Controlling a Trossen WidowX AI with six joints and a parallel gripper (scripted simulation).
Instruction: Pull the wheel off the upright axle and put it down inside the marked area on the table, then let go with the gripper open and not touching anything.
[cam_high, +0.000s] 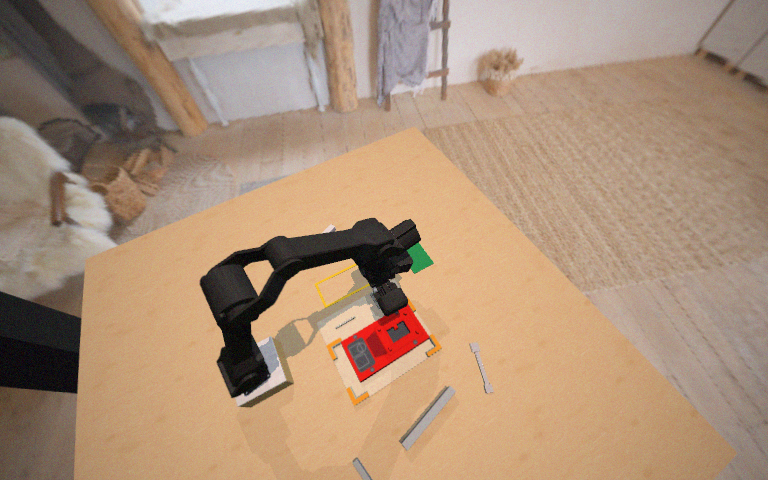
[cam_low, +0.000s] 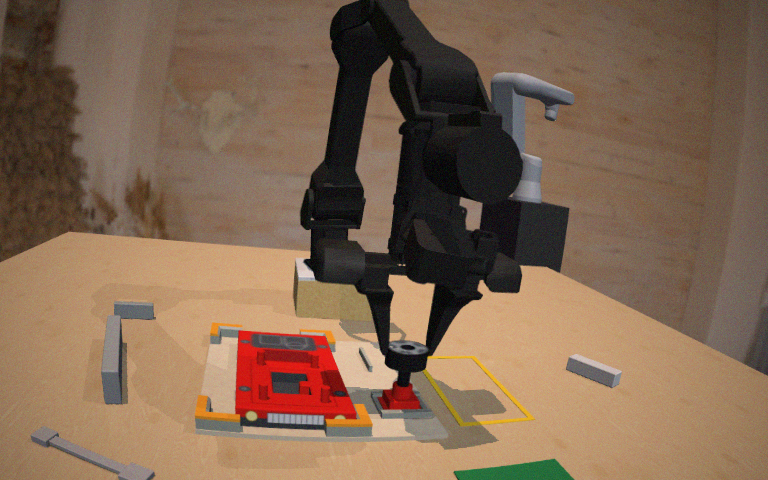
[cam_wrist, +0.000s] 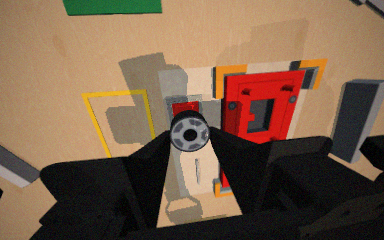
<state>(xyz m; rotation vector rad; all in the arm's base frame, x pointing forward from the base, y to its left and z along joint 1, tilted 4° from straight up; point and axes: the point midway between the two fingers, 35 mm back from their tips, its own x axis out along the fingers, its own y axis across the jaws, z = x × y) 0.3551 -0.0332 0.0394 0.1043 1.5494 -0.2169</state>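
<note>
Right now my gripper tip is 30 mm above the axle. The rest, counted from my gripper tip: black wheel right at my gripper tip.
</note>
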